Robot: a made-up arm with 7 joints.
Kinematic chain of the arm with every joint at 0, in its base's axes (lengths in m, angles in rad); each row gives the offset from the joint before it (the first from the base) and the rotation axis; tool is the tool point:
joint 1: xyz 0 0 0.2 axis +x
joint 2: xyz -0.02 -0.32 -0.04 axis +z
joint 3: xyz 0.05 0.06 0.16 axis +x
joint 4: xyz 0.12 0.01 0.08 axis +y
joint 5: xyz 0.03 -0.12 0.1 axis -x
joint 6: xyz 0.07 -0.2 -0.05 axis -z
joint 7: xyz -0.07 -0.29 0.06 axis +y
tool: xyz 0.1 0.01 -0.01
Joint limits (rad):
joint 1: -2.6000..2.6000
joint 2: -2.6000..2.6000
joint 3: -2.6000..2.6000
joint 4: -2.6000..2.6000
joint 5: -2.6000..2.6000
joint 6: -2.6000..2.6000
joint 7: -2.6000..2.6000
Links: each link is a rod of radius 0.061 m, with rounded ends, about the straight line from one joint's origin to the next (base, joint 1, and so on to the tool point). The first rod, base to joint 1, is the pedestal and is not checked.
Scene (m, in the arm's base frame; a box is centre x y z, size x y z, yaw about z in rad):
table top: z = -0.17
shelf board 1: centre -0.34 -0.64 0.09 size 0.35 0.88 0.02 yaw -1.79
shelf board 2: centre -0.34 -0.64 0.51 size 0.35 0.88 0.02 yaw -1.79
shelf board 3: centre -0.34 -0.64 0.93 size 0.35 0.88 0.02 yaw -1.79
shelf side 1: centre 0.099 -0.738 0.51 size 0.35 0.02 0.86 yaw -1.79
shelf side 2: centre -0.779 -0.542 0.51 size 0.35 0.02 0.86 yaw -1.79
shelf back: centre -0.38 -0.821 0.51 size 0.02 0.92 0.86 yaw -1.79
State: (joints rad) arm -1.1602 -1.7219 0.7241 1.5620 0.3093 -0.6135 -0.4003
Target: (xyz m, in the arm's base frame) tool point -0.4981 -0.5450 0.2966
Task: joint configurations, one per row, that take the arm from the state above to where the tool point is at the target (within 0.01 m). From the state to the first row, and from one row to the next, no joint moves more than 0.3 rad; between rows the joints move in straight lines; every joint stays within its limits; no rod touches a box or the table.
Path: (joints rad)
1: -1.3828 -1.7237 0.7083 1.6654 0.1614 -0.7036 -0.3509
2: -1.6054 -1.7254 0.6926 1.7688 0.0136 -0.7936 -0.3015
3: -1.8280 -1.7272 0.6768 1.8722 -0.1343 -0.8837 -0.2521
4: -1.5939 -1.8561 0.5290 1.8313 -0.2145 -0.7374 -0.2562
5: -1.3598 -1.9849 0.3813 1.7905 -0.2947 -0.5912 -0.2604
6: -1.1257 -2.1138 0.2335 1.7496 -0.3749 -0.4449 -0.2646
7: -0.9266 -2.1199 0.3775 1.6588 -0.1064 -0.4441 -0.3287
8: -0.7275 -2.1259 0.5214 1.5680 0.1622 -0.4433 -0.3929

